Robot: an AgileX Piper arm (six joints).
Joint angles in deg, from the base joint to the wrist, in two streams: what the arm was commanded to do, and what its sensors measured. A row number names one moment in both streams.
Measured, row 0:
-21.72 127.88 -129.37 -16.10 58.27 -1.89
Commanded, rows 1 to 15:
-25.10 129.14 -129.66 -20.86 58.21 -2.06
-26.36 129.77 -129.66 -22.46 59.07 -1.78
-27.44 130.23 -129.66 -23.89 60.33 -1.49
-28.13 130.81 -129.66 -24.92 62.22 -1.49
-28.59 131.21 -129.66 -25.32 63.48 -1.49
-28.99 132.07 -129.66 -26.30 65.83 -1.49
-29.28 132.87 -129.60 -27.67 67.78 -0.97
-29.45 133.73 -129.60 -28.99 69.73 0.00
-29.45 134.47 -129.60 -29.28 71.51 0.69
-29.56 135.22 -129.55 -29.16 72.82 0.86
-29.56 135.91 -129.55 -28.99 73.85 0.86
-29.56 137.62 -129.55 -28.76 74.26 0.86
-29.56 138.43 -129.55 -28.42 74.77 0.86
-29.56 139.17 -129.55 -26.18 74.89 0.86
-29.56 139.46 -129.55 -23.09 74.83 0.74
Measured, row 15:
-29.22 138.83 -129.37 -26.47 69.61 0.69
